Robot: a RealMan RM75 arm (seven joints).
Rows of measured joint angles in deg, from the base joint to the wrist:
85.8 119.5 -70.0 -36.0 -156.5 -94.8 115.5
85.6 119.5 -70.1 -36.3 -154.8 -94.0 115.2
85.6 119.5 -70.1 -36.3 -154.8 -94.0 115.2
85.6 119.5 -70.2 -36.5 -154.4 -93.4 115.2
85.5 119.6 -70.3 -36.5 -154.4 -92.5 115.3
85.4 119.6 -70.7 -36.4 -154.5 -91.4 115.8
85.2 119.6 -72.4 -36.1 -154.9 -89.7 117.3
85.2 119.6 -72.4 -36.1 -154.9 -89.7 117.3
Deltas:
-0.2 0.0 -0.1 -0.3 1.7 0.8 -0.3
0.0 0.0 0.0 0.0 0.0 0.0 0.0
0.0 0.0 -0.1 -0.2 0.4 0.6 0.0
-0.1 0.1 -0.1 0.0 0.0 0.9 0.1
-0.1 0.0 -0.4 0.1 -0.1 1.1 0.5
-0.2 0.0 -1.7 0.3 -0.4 1.7 1.5
0.0 0.0 0.0 0.0 0.0 0.0 0.0

